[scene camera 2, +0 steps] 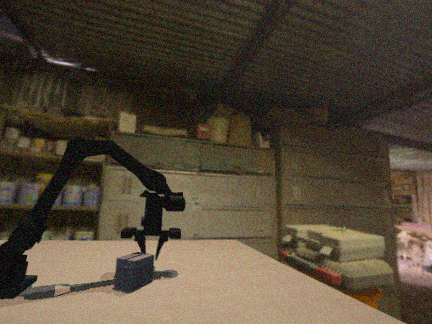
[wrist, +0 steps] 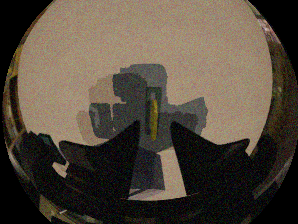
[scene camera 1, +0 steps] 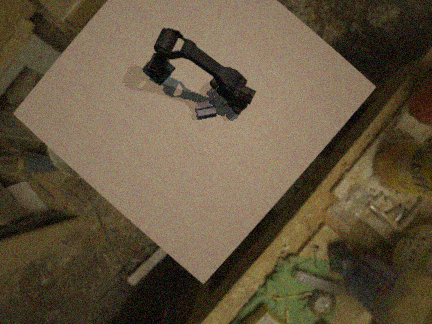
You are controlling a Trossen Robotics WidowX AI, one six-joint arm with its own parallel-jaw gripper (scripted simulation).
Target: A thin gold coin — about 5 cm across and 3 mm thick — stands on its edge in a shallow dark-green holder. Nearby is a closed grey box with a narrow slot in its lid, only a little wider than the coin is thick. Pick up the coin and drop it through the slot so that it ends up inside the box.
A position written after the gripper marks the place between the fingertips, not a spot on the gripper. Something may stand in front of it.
In view: the gripper (scene camera 2: 150,260).
The gripper also shows in the wrist view (wrist: 155,124).
